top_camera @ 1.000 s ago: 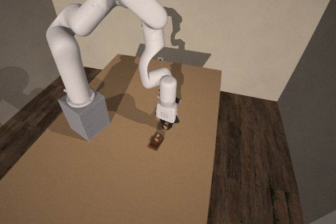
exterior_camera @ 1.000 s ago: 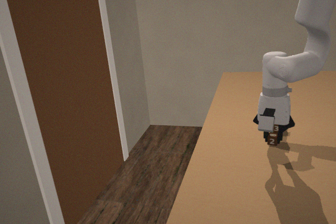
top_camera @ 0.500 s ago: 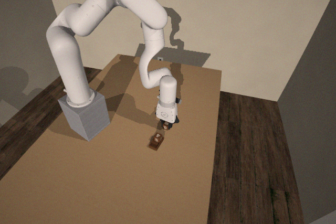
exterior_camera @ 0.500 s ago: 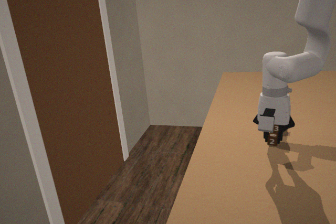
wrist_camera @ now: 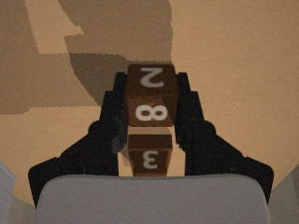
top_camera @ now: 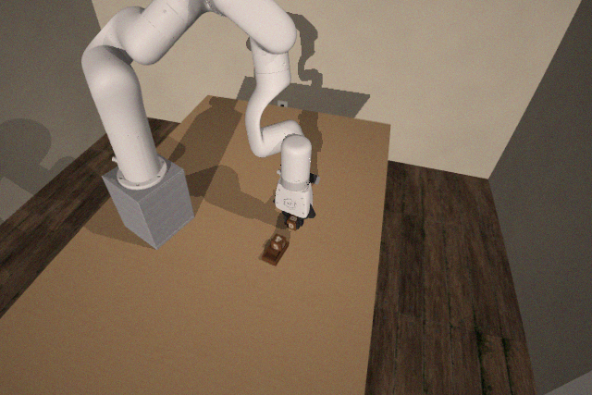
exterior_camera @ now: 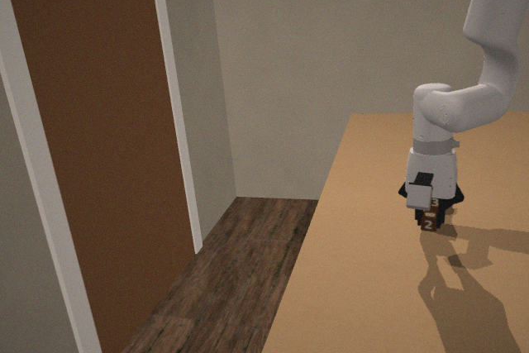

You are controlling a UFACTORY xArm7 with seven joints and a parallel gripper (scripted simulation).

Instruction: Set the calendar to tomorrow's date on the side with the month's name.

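Now: hand 1 cm above the digit cube. From my hand the other things lie so: brown calendar tray (1 cm behind, 11 cm to the right, 2 cm below).
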